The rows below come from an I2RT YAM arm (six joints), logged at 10 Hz.
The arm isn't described. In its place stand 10 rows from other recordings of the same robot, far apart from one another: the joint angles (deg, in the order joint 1, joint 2, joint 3, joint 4, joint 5, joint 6), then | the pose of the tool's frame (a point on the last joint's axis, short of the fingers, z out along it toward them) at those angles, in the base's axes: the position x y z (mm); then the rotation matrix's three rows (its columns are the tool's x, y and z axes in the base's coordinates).
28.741, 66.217, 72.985, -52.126, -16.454, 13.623 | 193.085 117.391 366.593; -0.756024 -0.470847 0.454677; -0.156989 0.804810 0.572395; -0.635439 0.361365 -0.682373
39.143, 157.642, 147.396, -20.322, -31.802, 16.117 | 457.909 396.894 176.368; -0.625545 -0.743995 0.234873; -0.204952 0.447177 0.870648; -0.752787 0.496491 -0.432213
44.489, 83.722, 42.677, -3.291, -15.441, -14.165 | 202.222 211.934 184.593; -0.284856 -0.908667 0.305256; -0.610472 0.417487 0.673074; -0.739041 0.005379 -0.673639
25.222, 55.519, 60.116, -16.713, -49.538, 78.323 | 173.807 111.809 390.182; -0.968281 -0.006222 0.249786; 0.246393 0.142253 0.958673; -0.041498 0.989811 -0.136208
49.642, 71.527, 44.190, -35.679, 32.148, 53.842 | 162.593 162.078 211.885; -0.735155 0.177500 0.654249; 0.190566 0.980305 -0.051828; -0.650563 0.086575 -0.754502
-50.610, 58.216, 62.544, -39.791, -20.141, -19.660 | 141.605 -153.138 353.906; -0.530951 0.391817 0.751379; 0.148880 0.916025 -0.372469; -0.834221 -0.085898 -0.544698
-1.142, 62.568, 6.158, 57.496, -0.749, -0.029 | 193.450 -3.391 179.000; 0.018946 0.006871 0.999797; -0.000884 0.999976 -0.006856; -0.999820 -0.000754 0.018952
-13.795, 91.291, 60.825, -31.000, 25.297, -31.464 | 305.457 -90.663 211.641; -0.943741 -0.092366 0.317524; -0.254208 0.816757 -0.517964; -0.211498 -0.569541 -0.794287
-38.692, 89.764, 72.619, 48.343, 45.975, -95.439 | 261.216 -242.009 413.756; -0.948714 0.315803 0.014498; -0.126544 -0.337331 -0.932842; -0.289704 -0.886835 0.359994
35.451, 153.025, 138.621, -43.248, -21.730, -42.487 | 452.440 338.319 139.966; -0.034590 -0.981144 0.190156; -0.794844 0.142347 0.589882; -0.605827 -0.130740 -0.784780
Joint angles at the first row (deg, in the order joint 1, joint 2, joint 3, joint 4, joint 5, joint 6):
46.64, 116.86, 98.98, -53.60, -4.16, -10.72
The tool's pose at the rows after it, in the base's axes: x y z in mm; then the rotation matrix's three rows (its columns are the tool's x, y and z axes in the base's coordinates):
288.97 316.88 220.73; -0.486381 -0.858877 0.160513; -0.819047 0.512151 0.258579; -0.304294 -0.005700 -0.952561
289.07 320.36 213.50; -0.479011 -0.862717 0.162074; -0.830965 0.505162 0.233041; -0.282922 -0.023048 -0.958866
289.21 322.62 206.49; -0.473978 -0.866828 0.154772; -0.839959 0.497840 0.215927; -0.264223 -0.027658 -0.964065
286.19 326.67 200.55; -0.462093 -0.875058 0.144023; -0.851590 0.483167 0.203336; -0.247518 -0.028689 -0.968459
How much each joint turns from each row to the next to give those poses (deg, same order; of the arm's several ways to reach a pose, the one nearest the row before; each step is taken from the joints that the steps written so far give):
0.73, 1.32, 0.68, -0.45, 0.89, -0.66
0.40, 1.23, 0.33, -0.18, 1.17, -0.39
0.22, 1.03, 0.10, -0.11, 0.41, -0.36
0.67, 0.82, 0.02, -0.15, 0.19, -0.33

